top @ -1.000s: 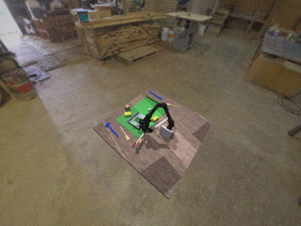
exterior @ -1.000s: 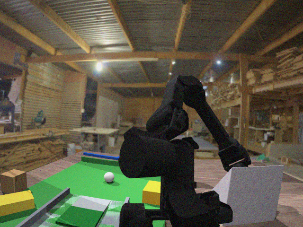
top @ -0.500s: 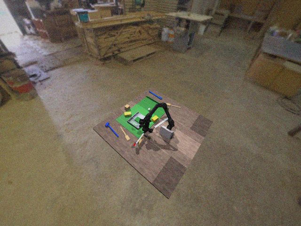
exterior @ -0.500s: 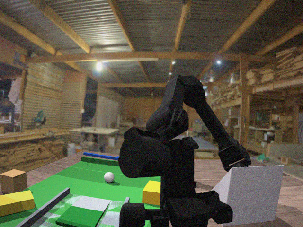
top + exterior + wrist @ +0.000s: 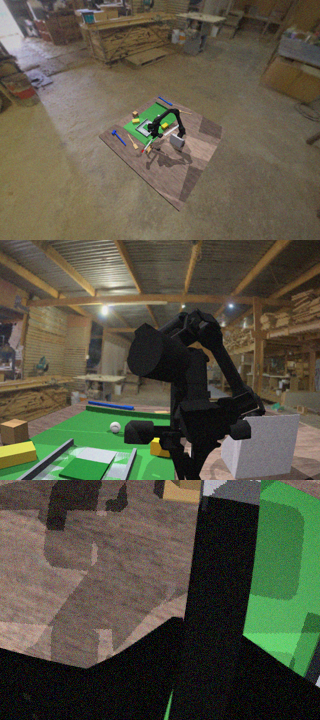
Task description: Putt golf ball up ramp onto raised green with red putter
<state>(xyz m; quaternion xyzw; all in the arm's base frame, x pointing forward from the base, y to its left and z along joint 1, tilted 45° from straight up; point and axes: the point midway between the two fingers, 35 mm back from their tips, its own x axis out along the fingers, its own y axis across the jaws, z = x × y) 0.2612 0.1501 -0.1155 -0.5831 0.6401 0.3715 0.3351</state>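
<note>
My gripper tip is 10 mm past the red putter, 110 mm to the right of it and 20 mm below it. Also, from my gripper tip: white golf ball 190 mm ahead, 410 mm to the right, 70 mm below; then green mat 210 mm ahead, 290 mm to the right, 90 mm below; then white bar 110 mm behind, 310 mm to the right, 90 mm below.
</note>
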